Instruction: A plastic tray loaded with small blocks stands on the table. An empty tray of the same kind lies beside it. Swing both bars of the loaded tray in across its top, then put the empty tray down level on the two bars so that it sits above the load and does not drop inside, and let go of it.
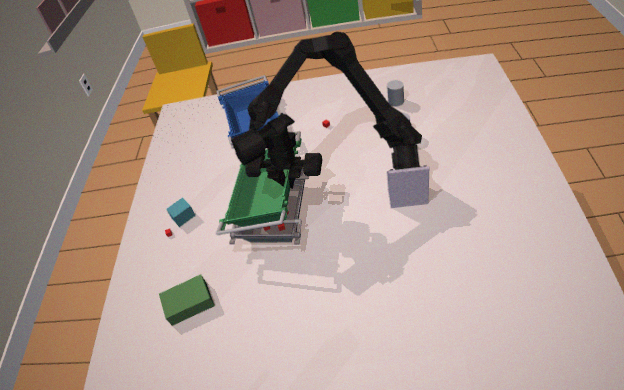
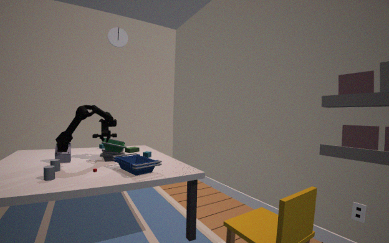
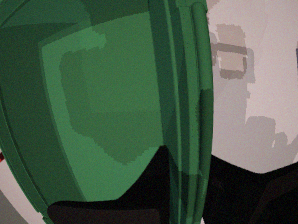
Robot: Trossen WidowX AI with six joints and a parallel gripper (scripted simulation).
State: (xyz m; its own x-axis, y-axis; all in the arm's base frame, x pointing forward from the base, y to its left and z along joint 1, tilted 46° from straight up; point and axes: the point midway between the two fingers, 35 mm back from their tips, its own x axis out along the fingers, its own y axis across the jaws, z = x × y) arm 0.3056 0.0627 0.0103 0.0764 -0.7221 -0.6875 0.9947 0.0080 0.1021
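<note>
The green tray lies 70 mm ahead of my gripper tip, 20 mm above it and 10 mm to the right of it. Also, from my gripper tip: green block 280 mm to the left, 260 mm ahead, 90 mm below.
</note>
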